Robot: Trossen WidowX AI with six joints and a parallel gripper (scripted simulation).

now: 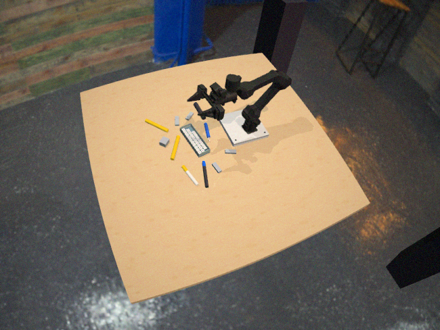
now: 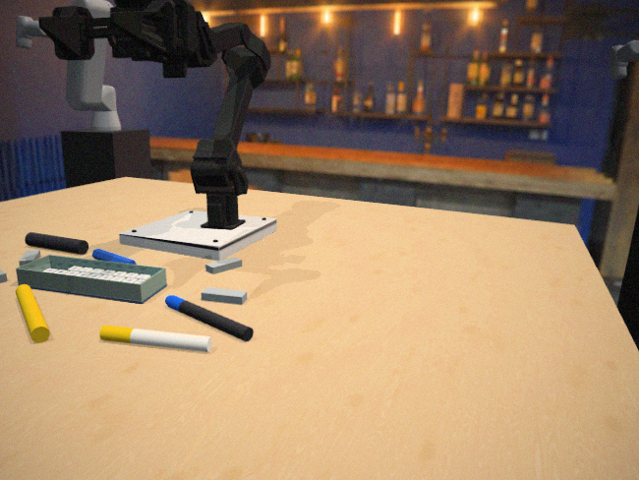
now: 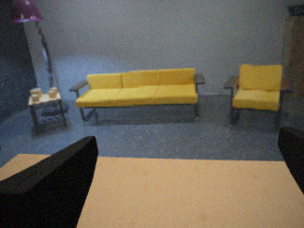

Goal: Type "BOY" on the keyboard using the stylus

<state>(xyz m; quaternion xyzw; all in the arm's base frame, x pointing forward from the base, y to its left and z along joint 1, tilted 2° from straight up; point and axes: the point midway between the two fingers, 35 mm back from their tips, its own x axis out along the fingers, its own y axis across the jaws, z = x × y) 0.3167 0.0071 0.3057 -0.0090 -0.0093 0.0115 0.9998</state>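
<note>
My gripper tip is 32 cm above the stylus tip, 13 cm past it and 3 cm to the left of it. The rest, counted from my gripper tip: yellow-and-white marker 32 cm below, 10 cm to the left, 6 cm ahead; then blue stylus 32 cm below, 14 cm behind, 6 cm to the right.
</note>
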